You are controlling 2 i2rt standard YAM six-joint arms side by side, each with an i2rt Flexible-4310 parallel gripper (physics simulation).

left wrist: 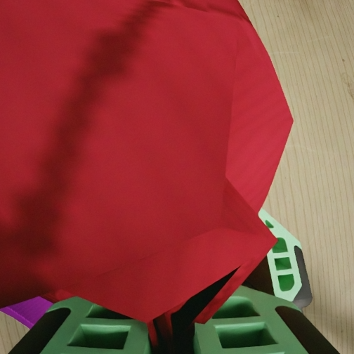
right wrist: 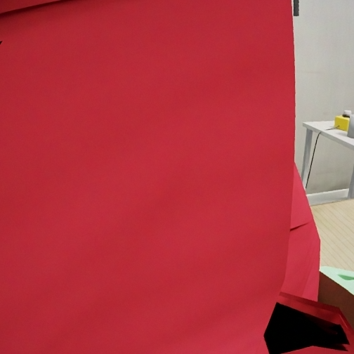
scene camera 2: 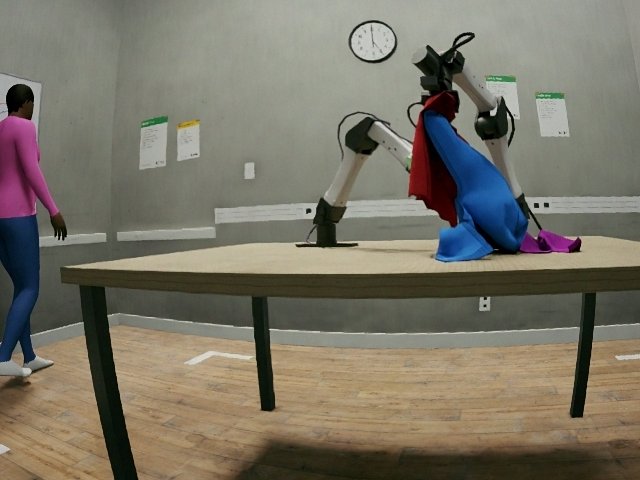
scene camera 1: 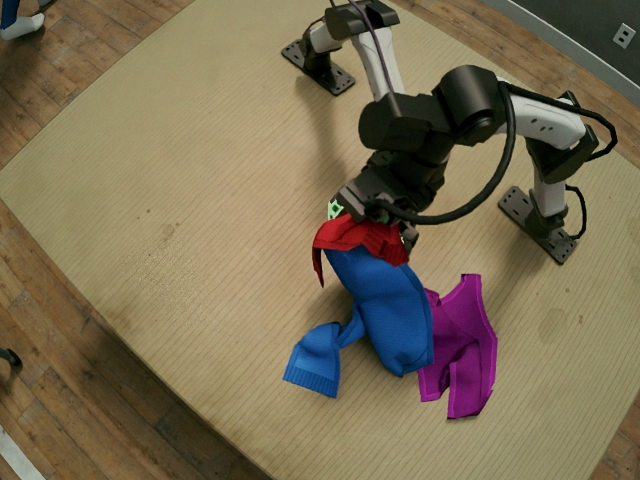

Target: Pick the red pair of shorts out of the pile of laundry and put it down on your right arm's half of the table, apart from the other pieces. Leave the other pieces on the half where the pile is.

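The red pair of shorts [scene camera 1: 341, 232] [scene camera 2: 431, 170] [left wrist: 150, 125] [right wrist: 150, 150] hangs above the table. My left gripper [scene camera 2: 440, 98] [left wrist: 172, 282] is shut on its top. My right gripper [right wrist: 173, 284] is open at the hanging shorts; one green finger shows at the right edge of the right wrist view, the other is hidden by red cloth. A blue piece [scene camera 1: 387, 310] [scene camera 2: 485, 196] rises from the table to just below the left gripper, against the shorts; whether the fingers hold it too is hidden. A magenta piece [scene camera 1: 465, 335] [scene camera 2: 553, 241] [left wrist: 29, 309] lies beside it.
The wooden table [scene camera 1: 155, 155] [scene camera 2: 310, 258] carries both arm bases. The left arm reaches over the table's middle, close to the right arm's wrist. A person [scene camera 2: 18, 170] stands at the left in scene camera 2. A small side table [right wrist: 327, 131] shows in the right wrist view.
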